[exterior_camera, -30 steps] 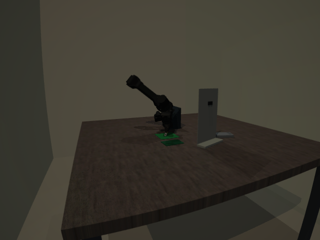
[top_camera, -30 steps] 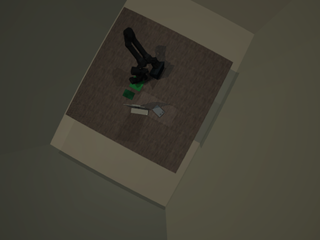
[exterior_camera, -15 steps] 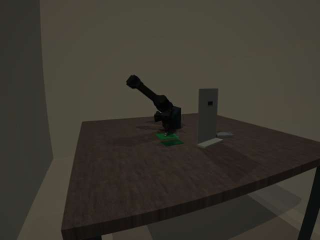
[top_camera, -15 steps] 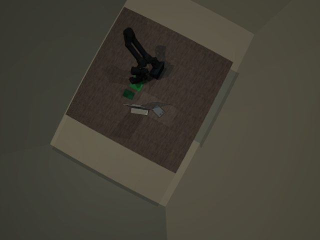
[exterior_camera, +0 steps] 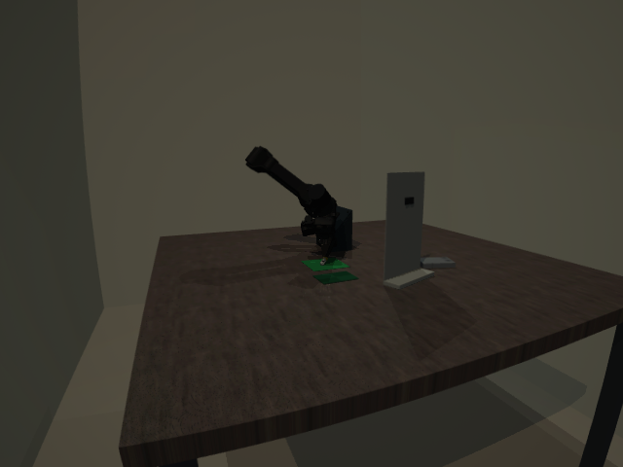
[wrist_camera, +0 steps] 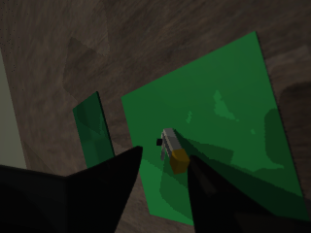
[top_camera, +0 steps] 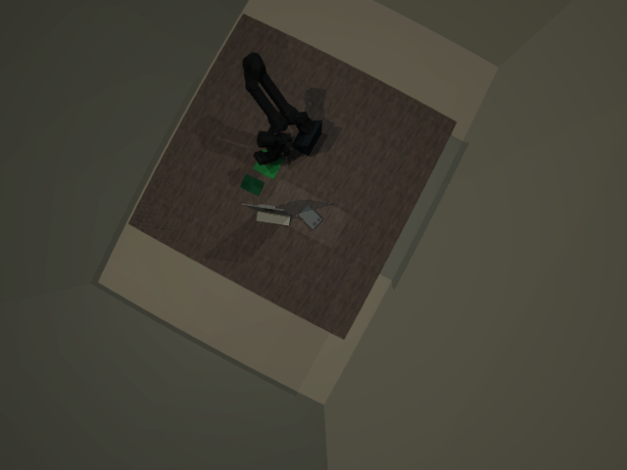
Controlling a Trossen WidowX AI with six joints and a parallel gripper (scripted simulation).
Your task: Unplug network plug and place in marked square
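Right now the network plug is 1 cm below my gripper tip. From my gripper tip the other things lie so: small flat grey box: 14 cm ahead, 33 cm to the left, 1 cm below; grey upright panel: 21 cm ahead, 16 cm to the left, 11 cm above; green marked square: 2 cm below.
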